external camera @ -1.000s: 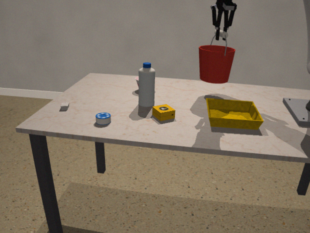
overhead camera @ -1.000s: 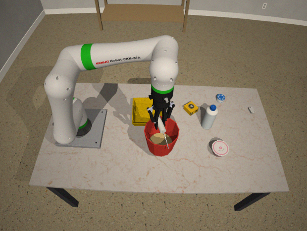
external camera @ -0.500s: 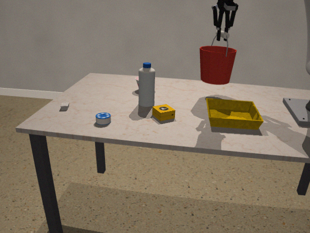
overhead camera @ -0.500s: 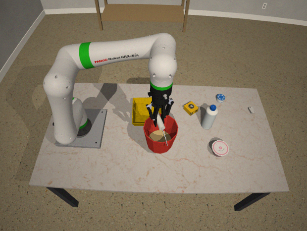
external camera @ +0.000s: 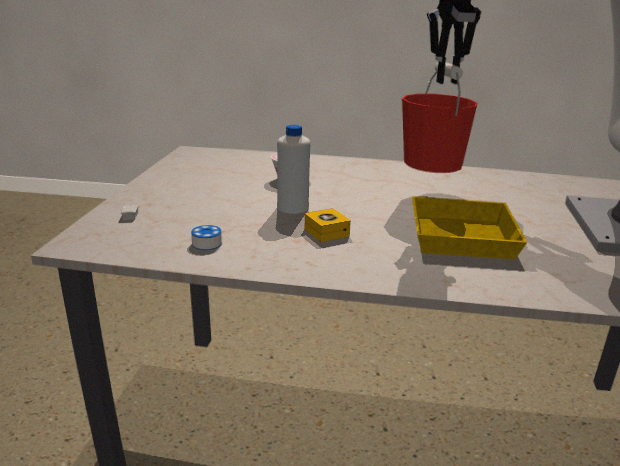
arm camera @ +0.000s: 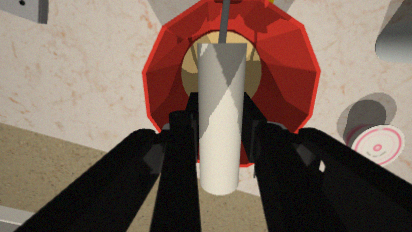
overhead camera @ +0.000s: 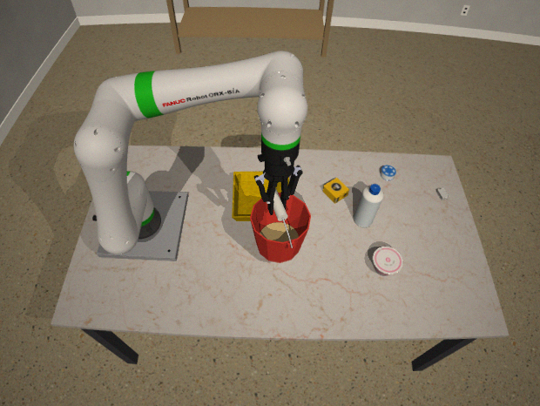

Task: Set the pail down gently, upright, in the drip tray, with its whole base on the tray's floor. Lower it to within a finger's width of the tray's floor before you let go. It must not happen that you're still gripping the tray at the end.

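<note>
My gripper is now 100 mm above the red pail and 10 mm short of it. Round my hand: white bottle (350 mm ahead, 240 mm below, 180 mm to the left); then drip tray (320 mm below, 250 mm to the left, 60 mm behind); then pink-rimmed round dish (400 mm ahead, 290 mm below, 30 mm to the right).
</note>
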